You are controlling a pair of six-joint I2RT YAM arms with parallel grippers.
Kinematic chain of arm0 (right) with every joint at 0, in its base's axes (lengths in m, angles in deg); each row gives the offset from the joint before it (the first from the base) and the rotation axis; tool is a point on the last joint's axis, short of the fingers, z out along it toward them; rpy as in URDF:
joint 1: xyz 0 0 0.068 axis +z
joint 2: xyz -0.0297 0.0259 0.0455 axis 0.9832 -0.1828 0
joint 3: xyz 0.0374 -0.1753 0.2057 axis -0.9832 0.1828 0
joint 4: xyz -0.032 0.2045 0.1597 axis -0.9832 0.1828 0
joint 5: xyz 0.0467 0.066 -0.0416 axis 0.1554 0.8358 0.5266
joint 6: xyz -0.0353 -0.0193 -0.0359 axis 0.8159 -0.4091 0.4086
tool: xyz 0 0 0 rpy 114.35 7.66 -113.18
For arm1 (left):
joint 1: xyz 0 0 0.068 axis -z
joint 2: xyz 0.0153 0.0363 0.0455 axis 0.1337 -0.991 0
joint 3: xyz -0.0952 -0.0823 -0.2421 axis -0.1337 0.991 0
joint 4: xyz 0.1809 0.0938 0.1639 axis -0.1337 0.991 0
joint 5: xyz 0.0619 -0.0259 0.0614 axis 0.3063 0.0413 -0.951
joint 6: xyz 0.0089 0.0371 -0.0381 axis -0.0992 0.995 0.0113
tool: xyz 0 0 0 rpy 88.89 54.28 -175.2
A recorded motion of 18 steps. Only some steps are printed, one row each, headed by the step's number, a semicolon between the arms.
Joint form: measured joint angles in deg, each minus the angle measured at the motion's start. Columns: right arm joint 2, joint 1, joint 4, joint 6, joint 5, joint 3; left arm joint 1, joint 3, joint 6, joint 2, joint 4, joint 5.
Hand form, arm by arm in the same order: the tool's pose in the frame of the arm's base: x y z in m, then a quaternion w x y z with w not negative. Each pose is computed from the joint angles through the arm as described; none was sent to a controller.
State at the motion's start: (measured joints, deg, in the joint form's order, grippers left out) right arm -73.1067 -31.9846 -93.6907 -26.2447 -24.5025 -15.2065; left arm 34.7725 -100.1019 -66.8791 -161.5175 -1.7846 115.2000
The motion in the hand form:
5: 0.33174 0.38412 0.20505 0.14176 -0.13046 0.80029 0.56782; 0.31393 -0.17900 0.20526 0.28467 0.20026 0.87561 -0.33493
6: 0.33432 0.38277 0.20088 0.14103 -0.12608 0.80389 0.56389; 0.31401 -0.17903 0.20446 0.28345 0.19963 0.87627 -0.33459
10: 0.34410 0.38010 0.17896 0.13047 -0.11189 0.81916 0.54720; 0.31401 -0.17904 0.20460 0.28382 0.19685 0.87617 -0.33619
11: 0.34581 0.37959 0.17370 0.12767 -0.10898 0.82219 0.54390; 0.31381 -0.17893 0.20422 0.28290 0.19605 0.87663 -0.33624
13: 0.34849 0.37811 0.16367 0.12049 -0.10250 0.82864 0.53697; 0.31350 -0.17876 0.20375 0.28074 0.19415 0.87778 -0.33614
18: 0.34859 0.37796 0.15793 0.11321 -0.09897 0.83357 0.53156; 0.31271 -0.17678 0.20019 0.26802 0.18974 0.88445 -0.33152
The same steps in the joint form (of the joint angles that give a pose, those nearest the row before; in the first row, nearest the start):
5: -1.44 -0.68 0.00 0.39 -0.61 -0.92; 0.00 -0.06 0.00 -1.88 0.20 -0.04
6: -1.90 -0.98 0.22 0.44 -0.81 -0.94; 0.00 -0.04 -0.05 -1.99 0.22 -0.07
10: -4.70 -1.97 1.35 0.74 -1.07 -1.62; 0.00 0.04 -0.46 -1.95 -0.04 -0.04
11: -5.33 -2.14 1.46 0.77 -1.09 -1.68; 0.00 0.11 -0.55 -1.95 -0.02 -0.04
13: -6.43 -2.47 1.86 0.72 -1.09 -1.68; 0.00 0.15 -0.74 -1.94 0.15 -0.07
18: -6.99 -2.49 2.56 0.68 -1.07 -1.73; -0.22 0.17 -0.72 -2.19 1.68 -0.13

